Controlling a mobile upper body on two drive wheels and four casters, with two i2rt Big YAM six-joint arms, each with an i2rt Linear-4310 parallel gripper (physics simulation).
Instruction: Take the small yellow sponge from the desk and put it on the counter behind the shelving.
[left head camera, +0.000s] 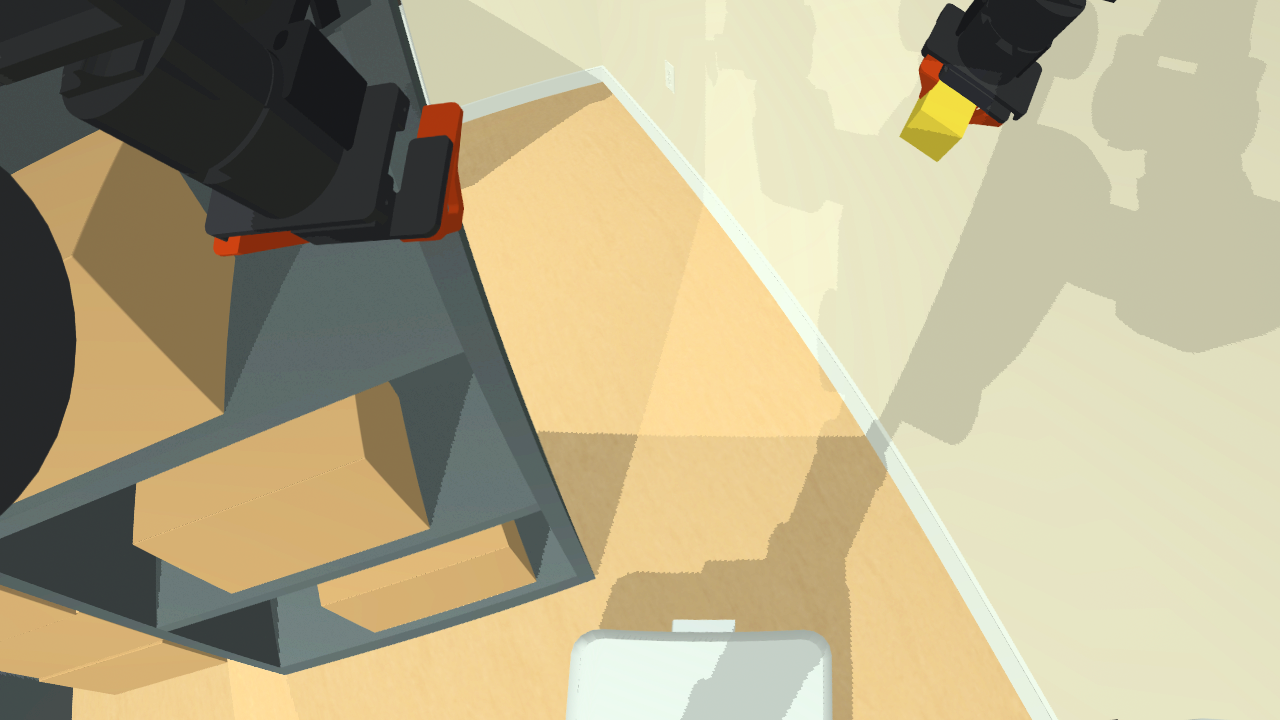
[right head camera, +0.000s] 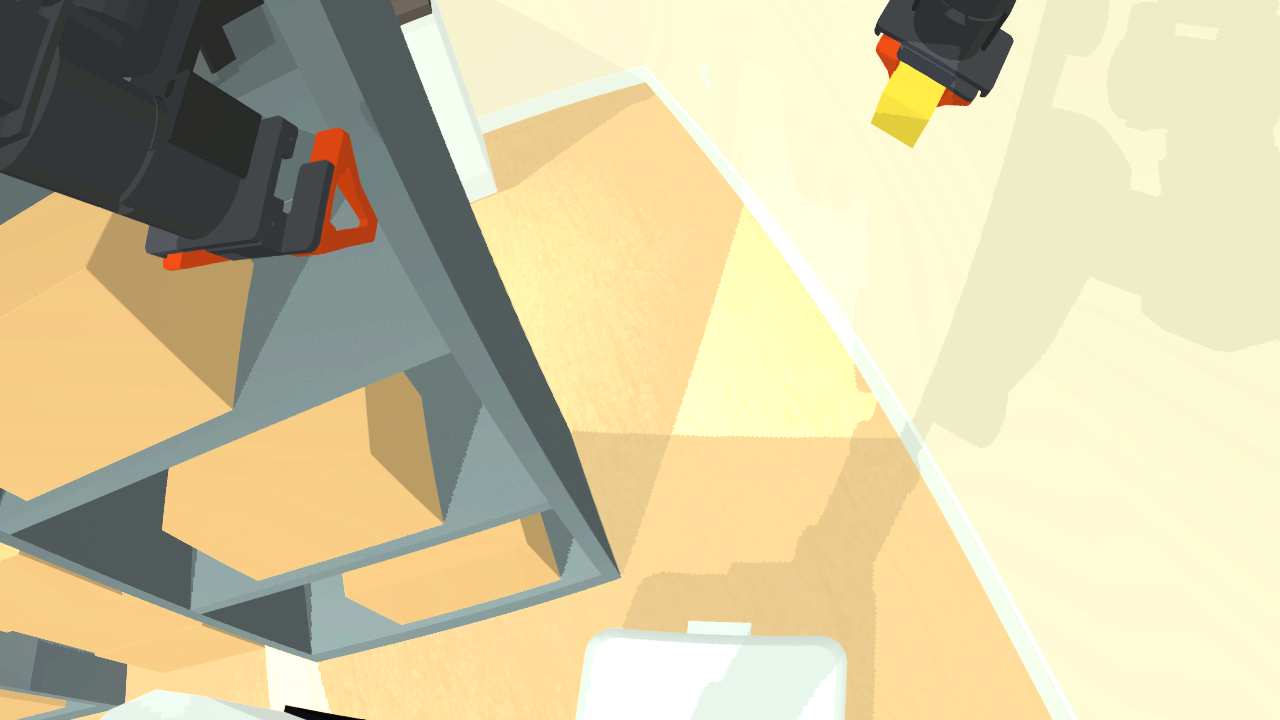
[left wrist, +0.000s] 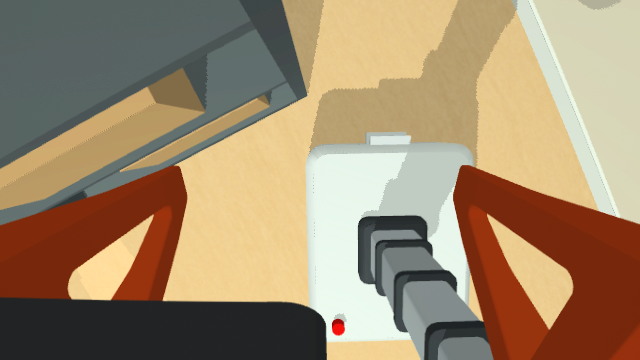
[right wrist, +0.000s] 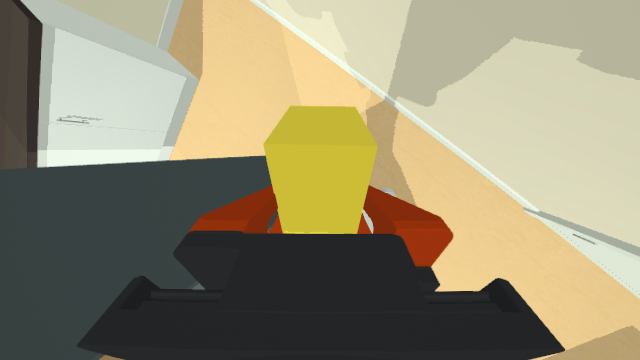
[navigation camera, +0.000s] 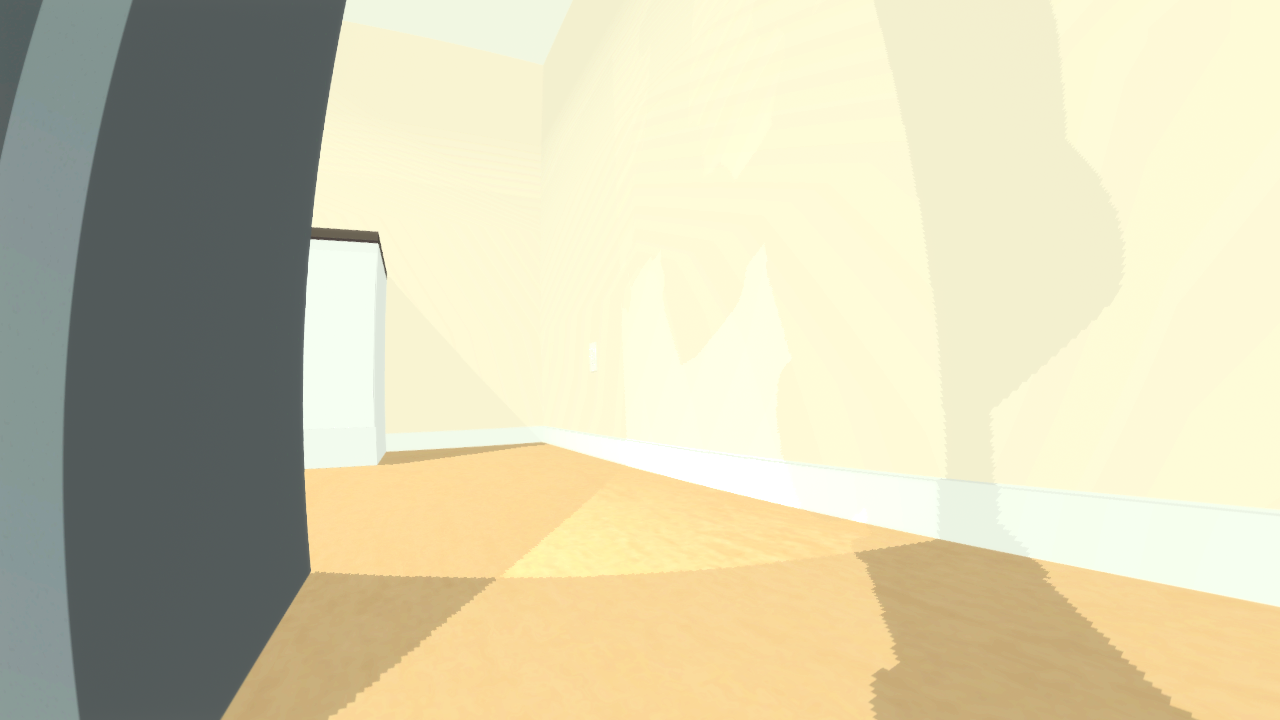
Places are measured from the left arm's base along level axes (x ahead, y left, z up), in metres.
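Pixels of known places: left gripper, fingertip midpoint: (left head camera: 385, 224) (right head camera: 317, 237) (left wrist: 320, 181); right gripper, fingertip midpoint: (left head camera: 940, 107) (right head camera: 914, 89) (right wrist: 320, 180).
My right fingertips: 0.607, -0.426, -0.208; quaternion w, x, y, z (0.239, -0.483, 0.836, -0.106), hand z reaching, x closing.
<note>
Behind a point stands the place of what it marks, as x, y, z.
The small yellow sponge (left head camera: 939, 120) {0.551, -0.401, -0.190} (right head camera: 908, 102) {0.552, -0.405, -0.189} (right wrist: 320, 185) {0.607, -0.444, -0.157} is held in my right gripper (left head camera: 958, 96) {0.607, -0.426, -0.208} (right head camera: 920, 77) {0.607, -0.426, -0.208} (right wrist: 320, 180) {0.607, -0.426, -0.208}, which is shut on it at the upper right of both head views, in front of the wall. My left gripper (left head camera: 344, 223) {0.344, -0.004, -0.135} (right head camera: 268, 234) (left wrist: 320, 181) {0.344, -0.004, -0.135} is open and empty; in the head views it overlaps the grey shelving (left head camera: 507, 402) {0.491, 0.044, -0.572} (right head camera: 483, 295) {0.637, 0.098, -0.535} (left wrist: 100, 60) {0.444, 0.230, -0.419} (right wrist: 100, 210) {0.755, 0.155, -0.280} (navigation camera: 196, 358) {0.614, 0.087, -1.138}. The counter, white with a dark top, (right head camera: 447, 116) {1.879, 0.784, -0.955} (right wrist: 115, 95) {1.774, 1.003, -0.852} (navigation camera: 340, 358) {1.858, 0.827, -0.999} stands beyond the shelving, partly hidden by it. The desk cannot be made out.
Wooden boxes (left head camera: 277, 492) {0.347, 0.390, -0.611} (right head camera: 304, 483) {0.356, 0.370, -0.620} fill shelf compartments at the left. A pale wall (left head camera: 1118, 537) {0.357, -0.956, -0.806} (navigation camera: 805, 268) {1.121, -0.588, -0.946} with a white baseboard (navigation camera: 1118, 537) {0.710, -0.771, -1.367} runs along the right. My white base (left head camera: 644, 680) {0.213, -0.114, -1.150} (left wrist: 340, 190) {0.187, -0.068, -1.150} is near the shelving's corner. Wooden floor (navigation camera: 581, 644) {0.742, -0.175, -1.410} lies between shelving and wall.
</note>
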